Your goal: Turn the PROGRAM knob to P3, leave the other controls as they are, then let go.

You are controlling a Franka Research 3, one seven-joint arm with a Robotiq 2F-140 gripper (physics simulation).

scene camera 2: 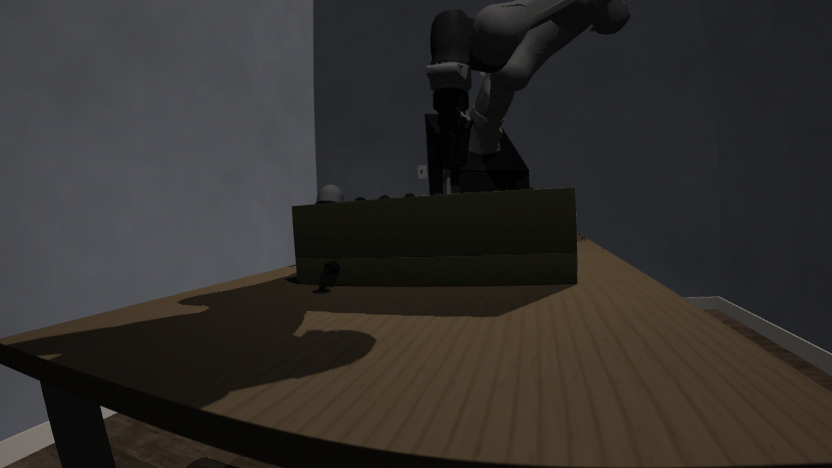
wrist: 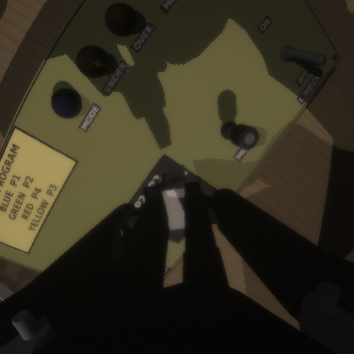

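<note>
The olive control box (scene camera 2: 436, 232) (wrist: 115, 150) sits on the table. In the wrist view a dark dial plate (wrist: 166, 166) with small white position marks lies at the fingertips. The PROGRAM knob is not clearly visible; the fingers cover most of the plate, and I cannot tell the knob's setting. My gripper (scene camera 2: 446, 189) (wrist: 178, 179) is shut, its fingers pointing down at the plate, close to the box top. I cannot tell whether it touches the knob. A yellow card (wrist: 40, 200) lists BLUE P1, GREEN P2, RED P4, YELLOW P3.
A blue MODE button (wrist: 66, 103) and dark round buttons (wrist: 94, 61) line one side. A black toggle lever (wrist: 245, 136) stands beyond the right finger, a longer lever (wrist: 302, 55) near the far corner. A pale dome (scene camera 2: 330, 193) rises from the box. The wooden table (scene camera 2: 523, 360) surrounds the box.
</note>
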